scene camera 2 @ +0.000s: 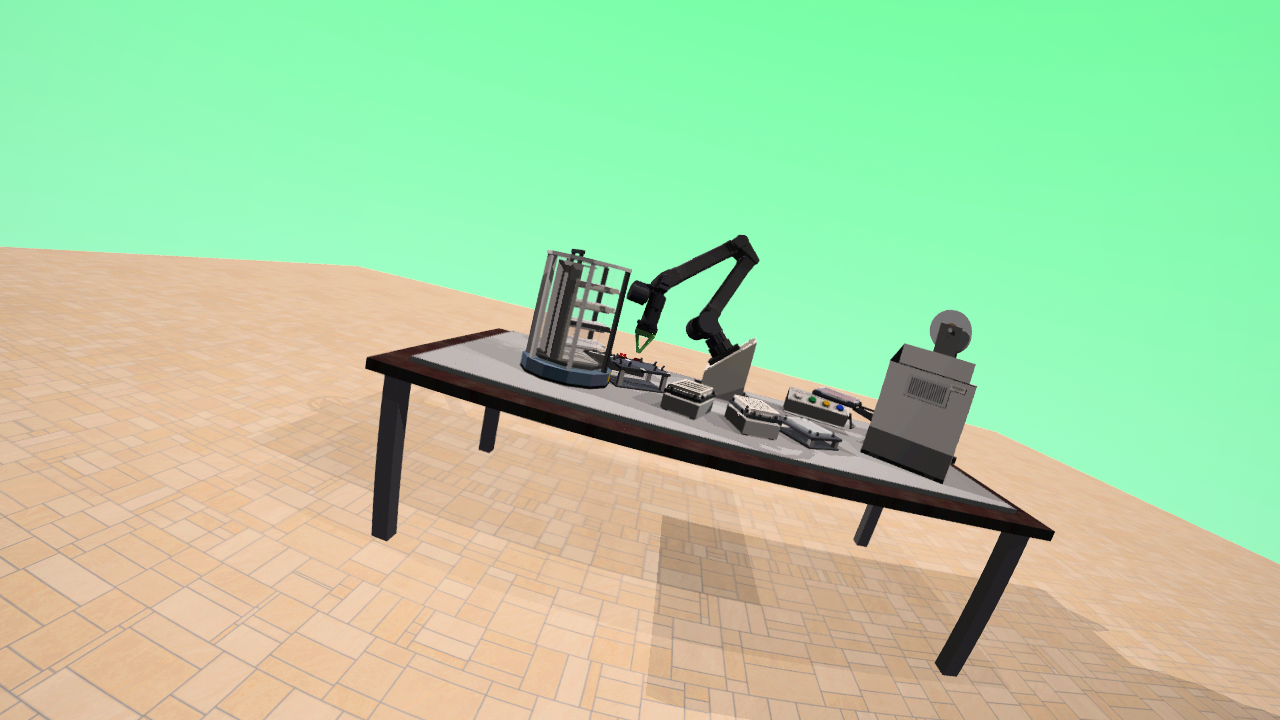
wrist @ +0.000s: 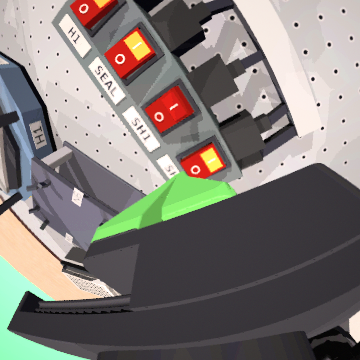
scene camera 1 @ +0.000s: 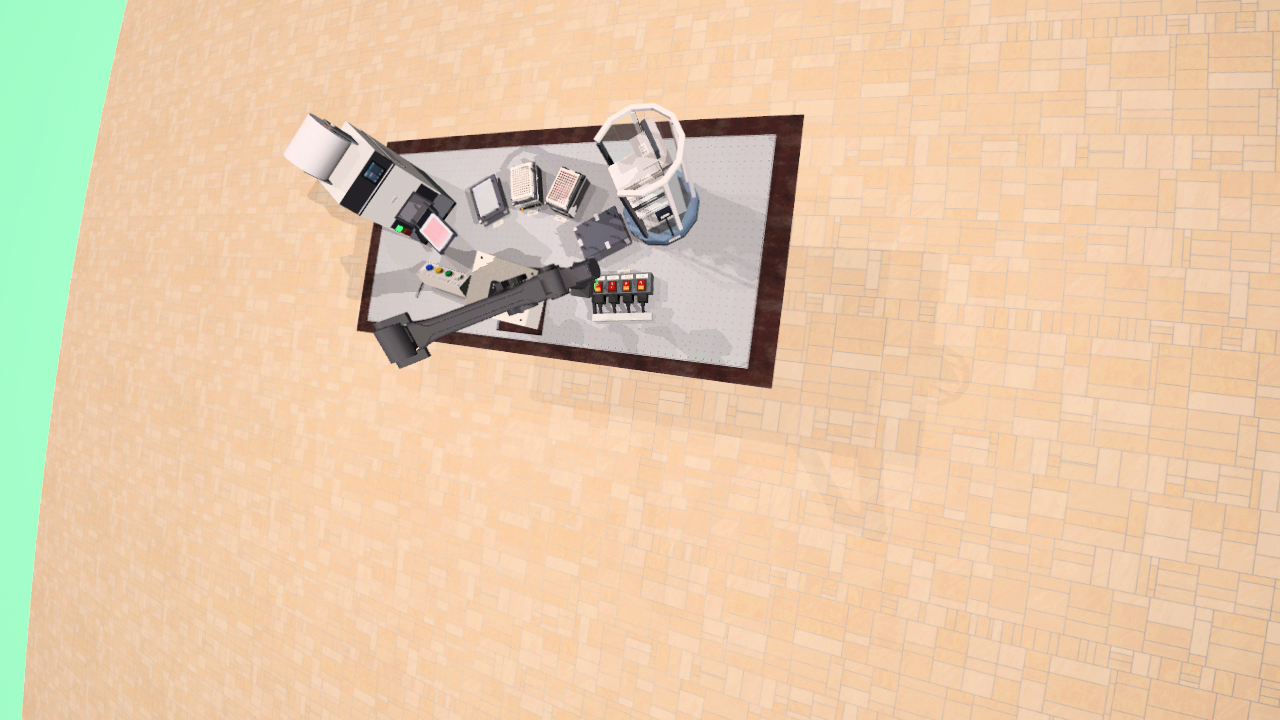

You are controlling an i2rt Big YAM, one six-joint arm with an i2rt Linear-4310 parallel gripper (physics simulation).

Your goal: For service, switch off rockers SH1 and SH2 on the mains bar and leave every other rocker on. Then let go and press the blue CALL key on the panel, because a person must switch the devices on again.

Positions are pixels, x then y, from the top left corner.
A button box point(scene camera 2: 798, 402): 1.64 m from the lens. A wire carousel rack point(scene camera 2: 580, 300): 1.18 m from the lens. The marked spots on the wire carousel rack and the button box are 0.83 m apart.
